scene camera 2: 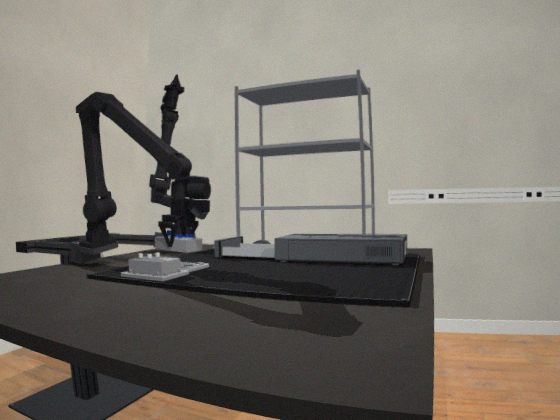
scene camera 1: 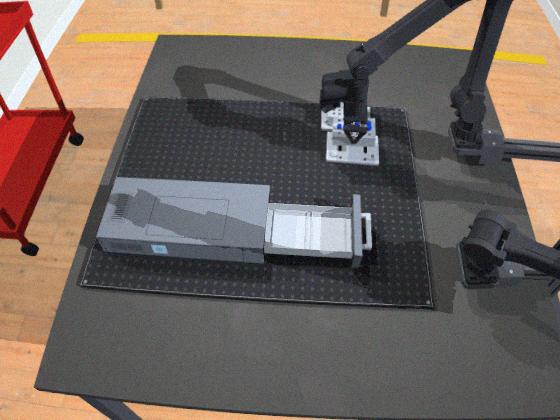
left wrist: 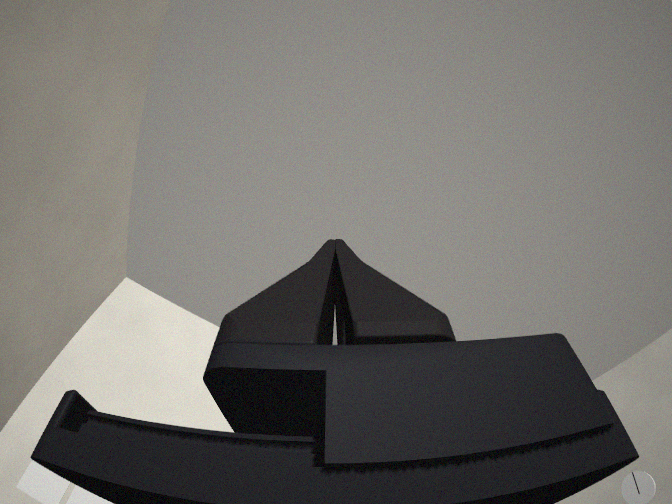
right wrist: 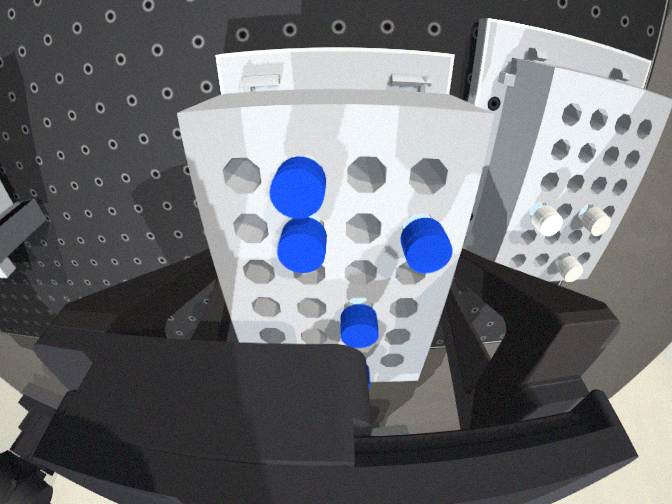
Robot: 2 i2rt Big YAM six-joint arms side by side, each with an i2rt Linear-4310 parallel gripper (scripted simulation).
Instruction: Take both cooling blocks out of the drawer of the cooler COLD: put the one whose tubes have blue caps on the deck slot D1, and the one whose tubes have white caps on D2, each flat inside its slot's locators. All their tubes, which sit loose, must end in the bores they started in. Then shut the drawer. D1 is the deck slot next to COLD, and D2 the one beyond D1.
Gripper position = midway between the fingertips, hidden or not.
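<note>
Cooler COLD (scene camera 1: 214, 221). Cooler COLD again (scene camera 2: 341, 248). My left gripper (left wrist: 334, 251). Cooler COLD out of frame in the left wrist view. My right gripper (right wrist: 335, 251), slot D1 (right wrist: 315, 69).
</note>
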